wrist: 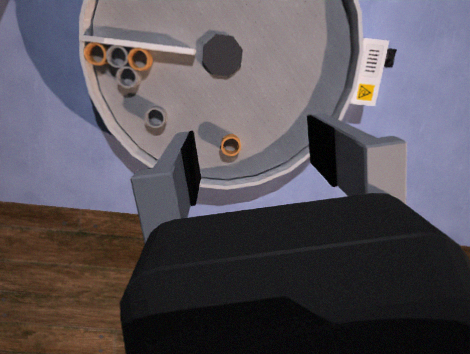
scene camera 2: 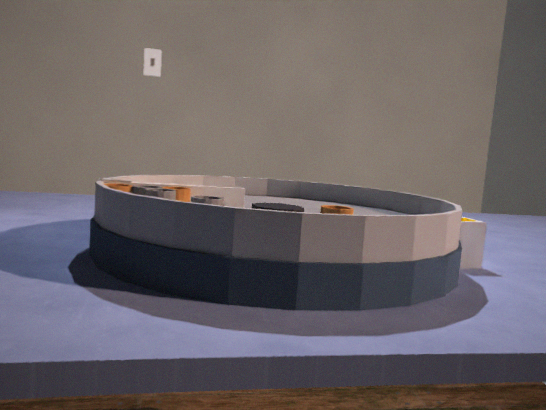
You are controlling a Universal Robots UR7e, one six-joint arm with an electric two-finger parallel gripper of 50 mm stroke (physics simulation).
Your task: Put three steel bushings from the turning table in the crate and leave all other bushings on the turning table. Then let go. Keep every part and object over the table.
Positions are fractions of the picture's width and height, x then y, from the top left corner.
Scene:
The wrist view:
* gripper: 0.54, 0.42
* turning table: 0.55, 0.22
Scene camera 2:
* turning table: 0.49, 0.60

